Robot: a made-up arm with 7 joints.
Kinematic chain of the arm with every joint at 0, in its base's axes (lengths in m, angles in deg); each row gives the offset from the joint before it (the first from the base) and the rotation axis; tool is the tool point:
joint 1: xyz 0 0 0.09 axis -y
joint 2: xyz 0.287 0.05 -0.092 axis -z
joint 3: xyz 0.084 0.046 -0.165 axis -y
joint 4: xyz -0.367 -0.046 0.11 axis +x
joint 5: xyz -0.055 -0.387 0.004 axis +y
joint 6: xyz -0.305 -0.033 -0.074 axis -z
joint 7: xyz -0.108 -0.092 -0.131 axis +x
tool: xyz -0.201 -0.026 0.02
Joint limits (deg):
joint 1: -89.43..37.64
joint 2: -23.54..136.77
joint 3: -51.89..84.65
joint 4: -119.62..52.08
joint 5: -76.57..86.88
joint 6: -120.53..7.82
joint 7: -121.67..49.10
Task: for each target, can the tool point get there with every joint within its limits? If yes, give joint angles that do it. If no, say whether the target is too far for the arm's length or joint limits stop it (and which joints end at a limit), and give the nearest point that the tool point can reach.
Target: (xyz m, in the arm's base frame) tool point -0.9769 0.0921 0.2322
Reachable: yes | joints -47.39 28.07 57.07 -50.79 21.97 -55.13 -64.35
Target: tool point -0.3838 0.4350 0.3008
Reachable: yes | joints -11.33 75.62 13.41 -50.55 -4.66 -103.49 0.29
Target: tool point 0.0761 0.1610 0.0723
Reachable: no: joint limits stop it (at a limit: joint 1, joint 5, joint 6, joint 7) | nearest point 0.2527 0.2391 0.2630 | short by 0.271 m
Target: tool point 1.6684 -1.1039 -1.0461
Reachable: no: too far | nearest point 1.1160 -0.5652 -0.6699 | short by 0.858 m
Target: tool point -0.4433 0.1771 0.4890
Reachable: yes | joints -58.65 17.39 53.93 -96.44 -9.84 -106.24 34.34
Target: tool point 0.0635 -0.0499 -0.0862
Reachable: no: joint limits stop it (at a limit: joint 1, joint 3, joint 5, joint 6) | nearest point -0.0129 -0.1020 -0.2812 | short by 0.216 m
